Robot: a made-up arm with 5 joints. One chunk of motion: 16 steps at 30 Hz.
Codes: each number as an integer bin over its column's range. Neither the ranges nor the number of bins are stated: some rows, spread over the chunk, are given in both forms.
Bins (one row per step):
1: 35 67 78 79 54
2: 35 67 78 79 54
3: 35 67 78 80 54
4: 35 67 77 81 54
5: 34 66 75 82 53
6: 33 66 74 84 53
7: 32 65 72 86 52
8: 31 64 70 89 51
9: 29 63 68 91 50
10: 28 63 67 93 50
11: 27 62 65 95 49
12: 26 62 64 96 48
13: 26 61 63 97 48
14: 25 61 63 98 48
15: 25 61 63 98 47
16: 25 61 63 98 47
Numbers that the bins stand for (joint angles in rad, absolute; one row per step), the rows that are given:
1: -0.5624 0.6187 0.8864 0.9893 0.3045
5: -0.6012 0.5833 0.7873 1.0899 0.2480
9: -0.7952 0.4773 0.5561 1.3917 0.0783
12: -0.9115 0.4419 0.4239 1.5594 -0.0348
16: -0.9503 0.4066 0.3909 1.6265 -0.0914
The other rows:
2: -0.5624 0.6187 0.8864 0.9893 0.3045
3: -0.5624 0.6187 0.8864 1.0228 0.3045
4: -0.5624 0.6187 0.8533 1.0564 0.3045
6: -0.6400 0.5833 0.7542 1.1570 0.2480
7: -0.6788 0.5480 0.6882 1.2240 0.1914
8: -0.7176 0.5126 0.6221 1.3246 0.1348
10: -0.8339 0.4773 0.5230 1.4588 0.0783
11: -0.8727 0.4419 0.4570 1.5259 0.0217
13: -0.9115 0.4066 0.3909 1.5929 -0.0348
14: -0.9503 0.4066 0.3909 1.6265 -0.0348
15: -0.9503 0.4066 0.3909 1.6265 -0.0914

